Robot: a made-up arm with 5 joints.
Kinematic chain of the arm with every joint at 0, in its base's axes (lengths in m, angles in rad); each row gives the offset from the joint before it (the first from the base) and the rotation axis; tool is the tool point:
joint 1: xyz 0 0 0.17 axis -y
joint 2: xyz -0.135 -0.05 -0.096 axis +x
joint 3: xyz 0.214 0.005 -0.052 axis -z
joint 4: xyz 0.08 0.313 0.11 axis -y
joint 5: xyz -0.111 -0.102 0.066 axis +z
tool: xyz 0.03 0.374 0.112
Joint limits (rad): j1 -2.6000..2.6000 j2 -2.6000..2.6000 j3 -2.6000..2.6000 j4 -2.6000..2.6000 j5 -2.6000..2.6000
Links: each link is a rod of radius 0.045 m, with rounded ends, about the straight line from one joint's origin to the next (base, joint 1, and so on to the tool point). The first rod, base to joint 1, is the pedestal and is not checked.
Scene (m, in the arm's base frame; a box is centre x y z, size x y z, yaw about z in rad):
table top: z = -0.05
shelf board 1: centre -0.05 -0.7 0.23 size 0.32 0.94 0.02 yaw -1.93
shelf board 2: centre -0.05 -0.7 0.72 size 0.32 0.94 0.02 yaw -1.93
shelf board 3: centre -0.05 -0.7 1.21 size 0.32 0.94 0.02 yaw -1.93
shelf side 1: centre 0.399 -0.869 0.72 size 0.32 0.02 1 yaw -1.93
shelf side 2: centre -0.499 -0.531 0.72 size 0.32 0.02 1 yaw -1.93
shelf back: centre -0.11 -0.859 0.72 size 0.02 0.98 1 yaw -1.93
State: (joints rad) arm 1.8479 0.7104 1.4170 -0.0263 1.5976
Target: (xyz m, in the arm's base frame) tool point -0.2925 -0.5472 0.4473
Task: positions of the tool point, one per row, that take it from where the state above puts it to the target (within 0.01 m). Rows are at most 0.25 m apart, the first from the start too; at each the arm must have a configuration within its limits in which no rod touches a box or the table.
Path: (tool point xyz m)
1: -0.4421 -0.0928 0.3166
2: -0.3627 -0.3049 0.3419
3: -0.1986 -0.4748 0.3439
4: -0.2447 -0.5146 0.4003
5: -0.2925 -0.5472 0.4473

